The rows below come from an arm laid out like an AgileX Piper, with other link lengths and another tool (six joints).
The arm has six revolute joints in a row. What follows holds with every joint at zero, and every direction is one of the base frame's.
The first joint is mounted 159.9 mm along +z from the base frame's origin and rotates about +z.
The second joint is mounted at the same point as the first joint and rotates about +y.
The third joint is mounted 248.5 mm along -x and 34 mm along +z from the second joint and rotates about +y.
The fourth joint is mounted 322.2 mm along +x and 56.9 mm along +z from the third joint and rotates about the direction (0.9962, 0, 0.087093).
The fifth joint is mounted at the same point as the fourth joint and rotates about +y.
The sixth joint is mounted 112.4 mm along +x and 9.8 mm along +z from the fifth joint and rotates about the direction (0.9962, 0, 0.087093).
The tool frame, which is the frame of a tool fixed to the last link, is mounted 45.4 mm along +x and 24 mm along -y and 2.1 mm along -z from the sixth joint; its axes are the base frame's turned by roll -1.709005, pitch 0.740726 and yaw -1.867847 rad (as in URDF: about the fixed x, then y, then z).
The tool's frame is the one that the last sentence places.
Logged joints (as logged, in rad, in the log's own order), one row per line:
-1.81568, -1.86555, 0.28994, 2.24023, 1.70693, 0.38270
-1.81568, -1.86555, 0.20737, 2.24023, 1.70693, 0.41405
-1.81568, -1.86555, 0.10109, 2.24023, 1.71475, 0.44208
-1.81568, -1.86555, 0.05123, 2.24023, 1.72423, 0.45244
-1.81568, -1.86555, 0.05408, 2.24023, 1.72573, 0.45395
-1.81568, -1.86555, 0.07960, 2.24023, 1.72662, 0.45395
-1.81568, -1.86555, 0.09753, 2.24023, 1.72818, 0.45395
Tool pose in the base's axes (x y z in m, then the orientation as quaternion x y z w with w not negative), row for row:
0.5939, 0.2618, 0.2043, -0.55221, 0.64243, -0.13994, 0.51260
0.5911, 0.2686, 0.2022, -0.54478, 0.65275, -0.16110, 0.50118
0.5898, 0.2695, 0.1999, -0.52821, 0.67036, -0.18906, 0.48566
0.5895, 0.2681, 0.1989, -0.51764, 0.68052, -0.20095, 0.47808
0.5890, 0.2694, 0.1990, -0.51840, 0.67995, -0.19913, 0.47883
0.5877, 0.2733, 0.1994, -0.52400, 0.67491, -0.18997, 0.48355
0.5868, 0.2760, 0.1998, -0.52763, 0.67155, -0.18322, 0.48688
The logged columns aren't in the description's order. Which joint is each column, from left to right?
Columns, left to right: joint 3, joint 6, joint 5, joint 2, joint 4, joint 1.
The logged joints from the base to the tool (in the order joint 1, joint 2, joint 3, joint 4, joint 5, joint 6), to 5 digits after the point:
0.38270, 2.24023, -1.81568, 1.70693, 0.28994, -1.86555
0.41405, 2.24023, -1.81568, 1.70693, 0.20737, -1.86555
0.44208, 2.24023, -1.81568, 1.71475, 0.10109, -1.86555
0.45244, 2.24023, -1.81568, 1.72423, 0.05123, -1.86555
0.45395, 2.24023, -1.81568, 1.72573, 0.05408, -1.86555
0.45395, 2.24023, -1.81568, 1.72662, 0.07960, -1.86555
0.45395, 2.24023, -1.81568, 1.72818, 0.09753, -1.86555

